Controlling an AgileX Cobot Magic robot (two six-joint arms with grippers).
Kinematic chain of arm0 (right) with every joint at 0, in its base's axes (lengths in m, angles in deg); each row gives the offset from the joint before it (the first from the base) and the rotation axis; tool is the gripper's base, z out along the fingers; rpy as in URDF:
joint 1: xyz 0 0 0.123 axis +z
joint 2: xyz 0 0 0 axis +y
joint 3: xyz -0.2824 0 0.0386 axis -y
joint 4: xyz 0.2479 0 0.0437 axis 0.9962 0 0.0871
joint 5: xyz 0 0 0 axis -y
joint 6: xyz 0.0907 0 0.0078 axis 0.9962 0 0.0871
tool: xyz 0 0 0 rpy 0 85 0
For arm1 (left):
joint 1: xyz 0 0 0.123 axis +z
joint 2: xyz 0 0 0 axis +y
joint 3: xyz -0.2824 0 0.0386 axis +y
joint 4: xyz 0.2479 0 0.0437 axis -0.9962 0 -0.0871
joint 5: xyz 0 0 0 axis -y
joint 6: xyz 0.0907 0 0.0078 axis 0.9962 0 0.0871
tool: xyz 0 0 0 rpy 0 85 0
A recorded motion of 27 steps. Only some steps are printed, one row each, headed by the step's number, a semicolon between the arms.
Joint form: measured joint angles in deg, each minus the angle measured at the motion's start. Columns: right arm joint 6, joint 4, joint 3, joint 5, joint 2, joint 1; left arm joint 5, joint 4, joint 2, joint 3, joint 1, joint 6.
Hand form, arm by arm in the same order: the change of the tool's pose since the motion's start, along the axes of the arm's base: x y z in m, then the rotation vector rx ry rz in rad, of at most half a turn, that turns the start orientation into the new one. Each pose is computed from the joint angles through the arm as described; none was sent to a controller.
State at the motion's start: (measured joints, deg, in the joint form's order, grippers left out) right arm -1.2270 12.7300 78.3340 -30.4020 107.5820 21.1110; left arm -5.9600 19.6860 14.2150 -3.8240 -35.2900 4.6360
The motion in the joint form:
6: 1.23 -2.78 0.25 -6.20 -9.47 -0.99; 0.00 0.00 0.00 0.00 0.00 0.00
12: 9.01 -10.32 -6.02 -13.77 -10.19 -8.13; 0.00 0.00 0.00 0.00 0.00 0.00
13: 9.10 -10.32 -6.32 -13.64 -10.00 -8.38; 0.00 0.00 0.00 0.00 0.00 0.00
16: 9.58 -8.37 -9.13 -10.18 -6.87 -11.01; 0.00 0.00 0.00 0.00 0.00 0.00
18: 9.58 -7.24 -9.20 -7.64 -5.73 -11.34; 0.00 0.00 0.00 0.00 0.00 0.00
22: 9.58 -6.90 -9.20 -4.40 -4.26 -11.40; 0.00 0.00 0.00 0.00 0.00 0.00
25: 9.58 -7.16 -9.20 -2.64 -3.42 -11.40; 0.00 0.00 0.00 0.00 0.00 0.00
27: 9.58 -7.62 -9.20 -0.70 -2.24 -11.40; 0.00 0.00 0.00 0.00 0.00 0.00
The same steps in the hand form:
6: -0.0245 -0.0174 0.0610 -0.0024 -0.0663 0.0020; 0.0000 0.0000 0.0000 0.0000 0.0000 0.0000
12: -0.0340 -0.0753 0.0263 -0.1224 0.1483 -0.1795; 0.0000 0.0000 0.0000 0.0000 0.0000 0.0000
13: -0.0338 -0.0769 0.0238 -0.1233 0.1549 -0.1851; 0.0000 0.0000 0.0000 0.0000 0.0000 0.0000
16: -0.0278 -0.0906 -0.0070 -0.0987 0.2108 -0.2504; 0.0000 0.0000 0.0000 0.0000 0.0000 0.0000
18: -0.0223 -0.0909 -0.0129 -0.0749 0.1943 -0.2672; 0.0000 0.0000 0.0000 0.0000 0.0000 0.0000
22: -0.0154 -0.0902 -0.0201 -0.0625 0.1661 -0.2761; 0.0000 0.0000 0.0000 0.0000 0.0000 0.0000
25: -0.0118 -0.0900 -0.0244 -0.0628 0.1493 -0.2772; 0.0000 0.0000 0.0000 0.0000 0.0000 0.0000
27: -0.0075 -0.0899 -0.0308 -0.0670 0.1341 -0.2767; 0.0000 0.0000 0.0000 0.0000 0.0000 0.0000

